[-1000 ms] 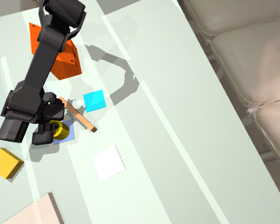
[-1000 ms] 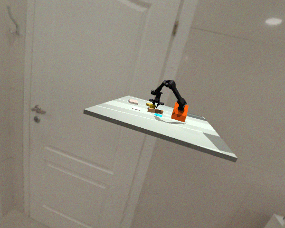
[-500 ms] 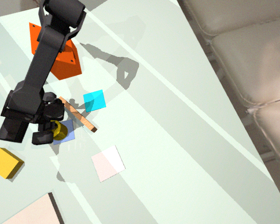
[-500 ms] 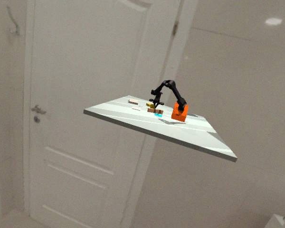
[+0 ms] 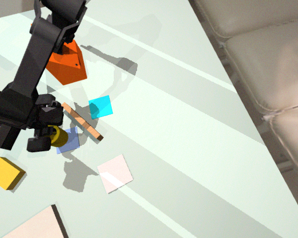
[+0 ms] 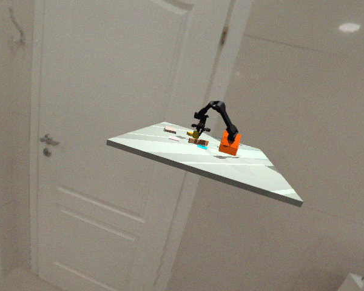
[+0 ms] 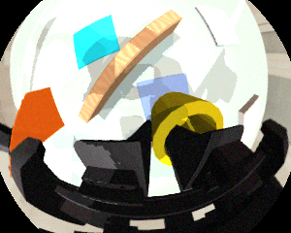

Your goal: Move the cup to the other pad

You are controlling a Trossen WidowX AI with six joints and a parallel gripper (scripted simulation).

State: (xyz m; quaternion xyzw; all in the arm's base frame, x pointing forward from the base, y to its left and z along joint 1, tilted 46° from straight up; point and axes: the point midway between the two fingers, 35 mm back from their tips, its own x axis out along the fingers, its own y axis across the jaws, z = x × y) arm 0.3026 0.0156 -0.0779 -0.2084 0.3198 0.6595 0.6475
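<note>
Right now my gripper tip is 15 cm to the right of the cyan pad, 8 cm past it and 7 cm above it. Also, from my gripper tip: wooden bar 8 cm to the left, 5 cm below, 2 cm behind; then yellow cup 2 cm ahead, 1 cm to the right; then pale blue pad 7 cm below, 3 cm ahead, 1 cm to the left.
</note>
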